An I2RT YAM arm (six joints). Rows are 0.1 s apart.
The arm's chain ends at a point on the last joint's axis. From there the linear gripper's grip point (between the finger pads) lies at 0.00 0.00 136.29 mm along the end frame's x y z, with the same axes.
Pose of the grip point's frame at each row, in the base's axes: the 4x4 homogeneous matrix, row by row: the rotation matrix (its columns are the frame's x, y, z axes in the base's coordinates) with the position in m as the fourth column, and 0 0 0 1 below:
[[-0.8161, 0.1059, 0.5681, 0.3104], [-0.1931, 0.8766, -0.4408, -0.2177], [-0.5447, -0.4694, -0.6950, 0.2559], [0, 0, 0, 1]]
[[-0.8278, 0.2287, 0.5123, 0.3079], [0.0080, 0.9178, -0.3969, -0.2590], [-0.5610, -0.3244, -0.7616, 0.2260], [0, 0, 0, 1]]
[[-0.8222, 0.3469, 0.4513, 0.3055], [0.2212, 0.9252, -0.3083, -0.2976], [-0.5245, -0.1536, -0.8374, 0.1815], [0, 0, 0, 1]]
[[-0.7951, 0.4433, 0.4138, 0.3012], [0.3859, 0.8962, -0.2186, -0.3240], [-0.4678, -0.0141, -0.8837, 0.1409], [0, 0, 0, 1]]
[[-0.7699, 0.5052, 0.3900, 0.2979], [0.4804, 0.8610, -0.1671, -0.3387], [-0.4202, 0.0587, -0.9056, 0.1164], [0, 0, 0, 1]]
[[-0.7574, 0.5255, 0.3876, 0.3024], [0.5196, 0.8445, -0.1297, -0.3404], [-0.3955, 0.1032, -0.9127, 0.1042], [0, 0, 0, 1]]
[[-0.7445, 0.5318, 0.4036, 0.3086], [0.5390, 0.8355, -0.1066, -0.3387], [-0.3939, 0.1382, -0.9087, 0.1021], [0, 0, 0, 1]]
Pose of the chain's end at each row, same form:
[[-0.8161, 0.1059, 0.5681, 0.2330], [-0.1931, 0.8766, -0.4408, -0.1576], [-0.5447, -0.4694, -0.6950, 0.3506], [0, 0, 0, 1]]
[[-0.8278, 0.2287, 0.5123, 0.2381], [0.0080, 0.9178, -0.3969, -0.2049], [-0.5610, -0.3244, -0.7616, 0.3298], [0, 0, 0, 1]]
[[-0.8222, 0.3469, 0.4513, 0.2440], [0.2212, 0.9252, -0.3083, -0.2556], [-0.5245, -0.1536, -0.8374, 0.2956], [0, 0, 0, 1]]
[[-0.7951, 0.4433, 0.4138, 0.2448], [0.3859, 0.8962, -0.2186, -0.2942], [-0.4678, -0.0141, -0.8837, 0.2613], [0, 0, 0, 1]]
[[-0.7699, 0.5052, 0.3900, 0.2447], [0.4804, 0.8610, -0.1671, -0.3159], [-0.4202, 0.0587, -0.9056, 0.2398], [0, 0, 0, 1]]
[[-0.7574, 0.5255, 0.3876, 0.2496], [0.5196, 0.8445, -0.1297, -0.3227], [-0.3955, 0.1032, -0.9127, 0.2286], [0, 0, 0, 1]]
[[-0.7445, 0.5318, 0.4036, 0.2536], [0.5390, 0.8355, -0.1066, -0.3242], [-0.3939, 0.1382, -0.9087, 0.2259], [0, 0, 0, 1]]

